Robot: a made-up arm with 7 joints.
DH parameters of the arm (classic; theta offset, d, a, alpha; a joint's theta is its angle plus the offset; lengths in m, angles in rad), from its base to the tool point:
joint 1: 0 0.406 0 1.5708
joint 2: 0 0.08 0 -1.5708
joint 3: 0 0.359 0.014 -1.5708
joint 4: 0 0.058 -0.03 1.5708
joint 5: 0 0.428 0 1.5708
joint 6: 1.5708 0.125 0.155 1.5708
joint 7: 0 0.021 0 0
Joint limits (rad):
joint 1: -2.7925..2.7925
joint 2: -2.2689..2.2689
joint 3: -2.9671..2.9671
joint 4: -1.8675..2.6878
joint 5: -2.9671..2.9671
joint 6: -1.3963..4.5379
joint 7: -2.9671..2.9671
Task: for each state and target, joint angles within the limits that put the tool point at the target. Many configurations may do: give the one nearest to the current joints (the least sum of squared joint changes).
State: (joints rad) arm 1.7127 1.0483 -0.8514 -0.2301 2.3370 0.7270 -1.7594
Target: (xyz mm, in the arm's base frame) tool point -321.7 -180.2 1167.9
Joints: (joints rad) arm 1.3776 0.2783 -1.2125 -0.8921 2.5277 0.7546 -1.7594
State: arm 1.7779 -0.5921 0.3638 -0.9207 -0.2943 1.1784 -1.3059
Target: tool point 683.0 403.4 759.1
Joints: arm 1.1762 -1.3138 1.0187 -0.6423 -0.1145 0.8814 -1.3059
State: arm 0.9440 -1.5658 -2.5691 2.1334 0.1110 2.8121 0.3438
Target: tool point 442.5 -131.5 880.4
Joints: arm 0.5044 -1.1599 -2.3565 1.7348 -0.1838 2.2109 0.3438
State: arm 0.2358 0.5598 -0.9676 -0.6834 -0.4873 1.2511 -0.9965
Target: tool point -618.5 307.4 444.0
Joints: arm 0.0044 0.9644 -0.8618 -0.8616 -0.4829 1.1964 -0.9965
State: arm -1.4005 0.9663 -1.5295 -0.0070 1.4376 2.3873 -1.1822
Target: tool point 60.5 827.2 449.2
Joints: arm -1.8157 1.3812 -1.5564 -0.0597 1.4368 1.5765 -1.1822
